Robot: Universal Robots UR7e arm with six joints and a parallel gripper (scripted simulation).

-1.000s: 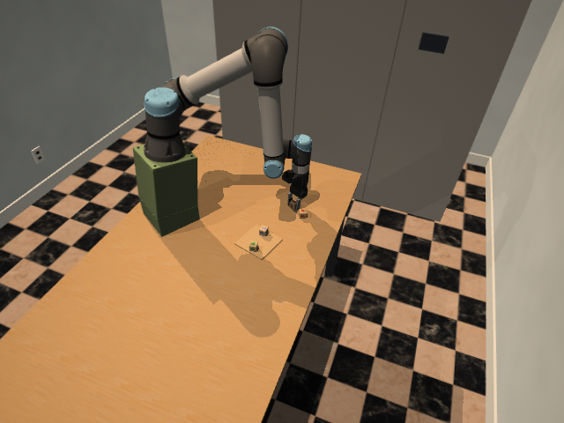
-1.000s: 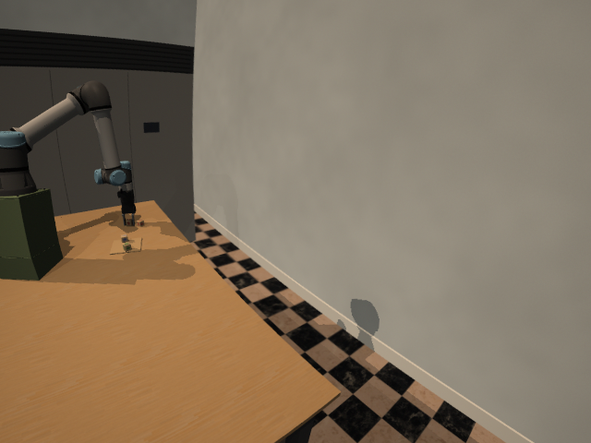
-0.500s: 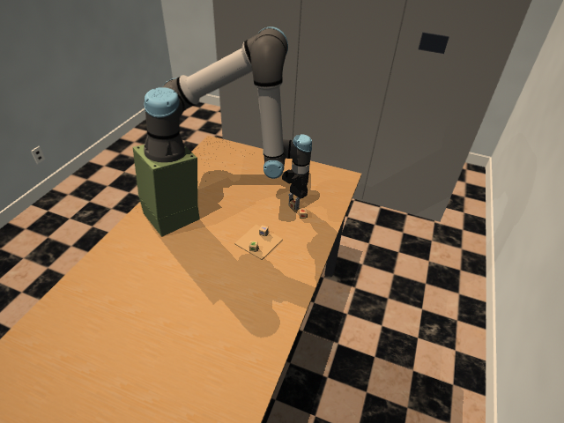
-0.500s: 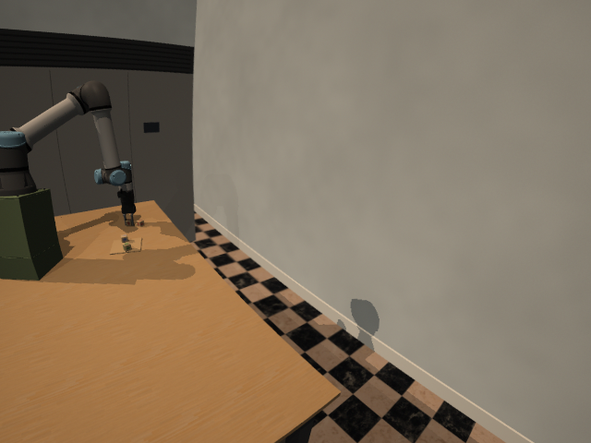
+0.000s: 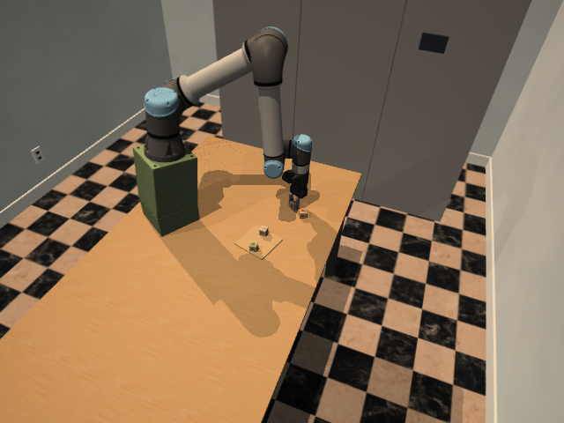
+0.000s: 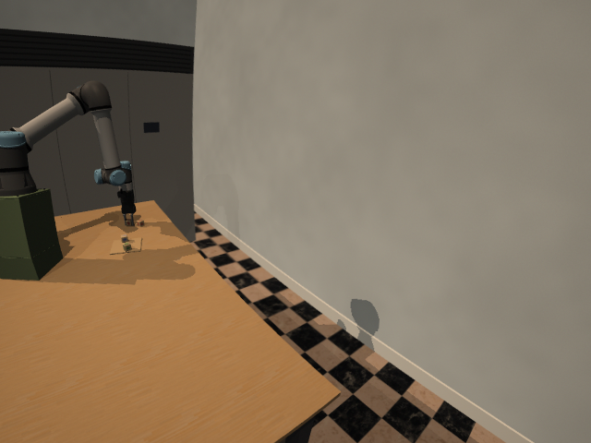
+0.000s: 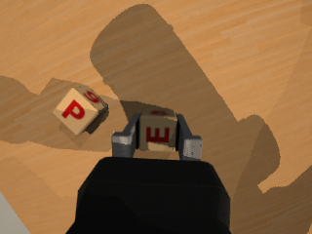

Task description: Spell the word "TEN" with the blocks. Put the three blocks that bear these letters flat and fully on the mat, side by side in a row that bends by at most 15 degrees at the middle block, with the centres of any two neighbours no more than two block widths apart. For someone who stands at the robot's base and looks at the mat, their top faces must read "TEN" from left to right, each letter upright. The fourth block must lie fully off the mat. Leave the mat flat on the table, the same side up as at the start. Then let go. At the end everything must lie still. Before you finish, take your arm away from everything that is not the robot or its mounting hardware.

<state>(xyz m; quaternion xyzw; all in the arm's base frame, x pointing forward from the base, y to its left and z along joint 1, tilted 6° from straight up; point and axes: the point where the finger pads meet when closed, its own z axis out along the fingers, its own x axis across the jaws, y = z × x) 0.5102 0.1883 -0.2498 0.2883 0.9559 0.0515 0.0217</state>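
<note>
Right now the mat is 10 cm behind my hand, 25 cm to the right of it and 2 cm below it.
</note>
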